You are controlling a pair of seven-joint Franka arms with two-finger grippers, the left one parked.
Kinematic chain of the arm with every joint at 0, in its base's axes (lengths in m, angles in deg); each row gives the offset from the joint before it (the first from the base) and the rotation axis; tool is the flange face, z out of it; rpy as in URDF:
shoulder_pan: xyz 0 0 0.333 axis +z
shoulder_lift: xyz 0 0 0 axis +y
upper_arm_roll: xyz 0 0 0.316 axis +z
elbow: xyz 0.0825 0 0 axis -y
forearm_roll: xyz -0.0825 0 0.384 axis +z
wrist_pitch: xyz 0 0 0 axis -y
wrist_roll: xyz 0.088 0 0 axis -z
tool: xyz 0 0 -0.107 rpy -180 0 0
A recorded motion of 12 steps. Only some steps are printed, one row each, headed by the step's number.
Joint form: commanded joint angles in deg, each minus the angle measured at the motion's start. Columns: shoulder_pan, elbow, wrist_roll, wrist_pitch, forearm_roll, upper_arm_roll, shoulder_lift.
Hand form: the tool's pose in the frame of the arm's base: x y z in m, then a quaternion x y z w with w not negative. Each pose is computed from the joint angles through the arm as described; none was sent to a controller.
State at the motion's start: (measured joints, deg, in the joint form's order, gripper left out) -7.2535 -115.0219 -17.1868 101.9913 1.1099 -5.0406 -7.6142
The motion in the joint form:
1: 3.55 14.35 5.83 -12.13 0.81 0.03 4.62
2: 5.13 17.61 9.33 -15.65 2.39 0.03 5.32
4: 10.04 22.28 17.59 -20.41 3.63 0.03 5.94
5: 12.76 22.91 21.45 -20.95 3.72 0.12 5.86
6: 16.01 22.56 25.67 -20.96 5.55 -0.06 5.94
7: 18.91 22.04 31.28 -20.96 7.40 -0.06 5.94
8: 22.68 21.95 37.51 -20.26 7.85 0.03 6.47
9: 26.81 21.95 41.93 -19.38 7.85 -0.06 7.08
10: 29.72 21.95 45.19 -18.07 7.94 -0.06 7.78
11: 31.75 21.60 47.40 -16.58 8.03 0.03 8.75
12: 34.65 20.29 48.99 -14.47 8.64 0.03 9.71
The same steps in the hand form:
1: 0.5244 -0.0778 0.5653 -0.99724 -0.02211 0.06390 0.03059
2: 0.5270 -0.0599 0.5809 -0.99652 -0.00606 0.07169 0.04199
4: 0.5279 -0.0114 0.6069 -0.99547 0.02005 0.08199 0.04384
5: 0.5267 0.0147 0.6120 -0.99534 0.02867 0.08295 0.03985
6: 0.5251 0.0467 0.6089 -0.99391 0.03762 0.09073 0.04991
7: 0.5212 0.0770 0.6053 -0.99132 0.06020 0.10142 0.05808
8: 0.5185 0.1136 0.6007 -0.98960 0.08135 0.10636 0.05255
9: 0.5137 0.1511 0.5960 -0.98947 0.08571 0.10759 0.04497
10: 0.5109 0.1789 0.5910 -0.98950 0.09016 0.10506 0.04143
11: 0.5105 0.2003 0.5808 -0.98936 0.09293 0.10521 0.03813
12: 0.5055 0.2293 0.5638 -0.98961 0.08484 0.10985 0.03740

